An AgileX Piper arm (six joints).
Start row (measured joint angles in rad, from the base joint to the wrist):
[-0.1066, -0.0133, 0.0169, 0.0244, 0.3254, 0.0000]
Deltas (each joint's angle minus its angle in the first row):
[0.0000, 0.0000, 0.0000, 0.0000, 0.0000, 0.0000]
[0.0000, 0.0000, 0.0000, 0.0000, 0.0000, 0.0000]
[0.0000, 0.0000, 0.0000, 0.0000, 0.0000, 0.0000]
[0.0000, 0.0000, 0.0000, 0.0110, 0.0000, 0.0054]
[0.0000, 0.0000, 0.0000, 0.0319, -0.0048, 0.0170]
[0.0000, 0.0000, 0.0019, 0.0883, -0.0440, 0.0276]
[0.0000, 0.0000, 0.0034, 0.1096, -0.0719, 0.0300]
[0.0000, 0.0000, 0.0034, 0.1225, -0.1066, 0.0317]
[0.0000, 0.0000, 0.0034, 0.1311, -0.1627, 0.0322]
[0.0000, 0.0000, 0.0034, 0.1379, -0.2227, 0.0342]
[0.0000, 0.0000, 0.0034, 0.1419, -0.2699, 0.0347]
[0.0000, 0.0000, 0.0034, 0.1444, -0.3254, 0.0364]
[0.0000, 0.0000, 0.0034, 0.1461, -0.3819, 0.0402]
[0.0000, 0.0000, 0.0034, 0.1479, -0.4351, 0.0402]
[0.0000, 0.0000, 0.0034, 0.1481, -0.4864, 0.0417]
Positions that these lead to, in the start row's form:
[-0.1066, -0.0133, 0.0169, 0.0244, 0.3254, 0.0000]
[-0.1066, -0.0133, 0.0169, 0.0244, 0.3254, 0.0000]
[-0.1066, -0.0133, 0.0169, 0.0244, 0.3254, 0.0000]
[-0.1066, -0.0133, 0.0169, 0.0354, 0.3254, 0.0054]
[-0.1066, -0.0133, 0.0169, 0.0563, 0.3206, 0.0170]
[-0.1066, -0.0133, 0.0188, 0.1127, 0.2814, 0.0276]
[-0.1066, -0.0133, 0.0203, 0.1340, 0.2535, 0.0300]
[-0.1066, -0.0133, 0.0203, 0.1469, 0.2188, 0.0317]
[-0.1066, -0.0133, 0.0203, 0.1555, 0.1627, 0.0322]
[-0.1066, -0.0133, 0.0203, 0.1623, 0.1027, 0.0342]
[-0.1066, -0.0133, 0.0203, 0.1663, 0.0555, 0.0347]
[-0.1066, -0.0133, 0.0203, 0.1688, 0.0000, 0.0364]
[-0.1066, -0.0133, 0.0203, 0.1705, -0.0565, 0.0402]
[-0.1066, -0.0133, 0.0203, 0.1723, -0.1097, 0.0402]
[-0.1066, -0.0133, 0.0203, 0.1725, -0.1610, 0.0417]

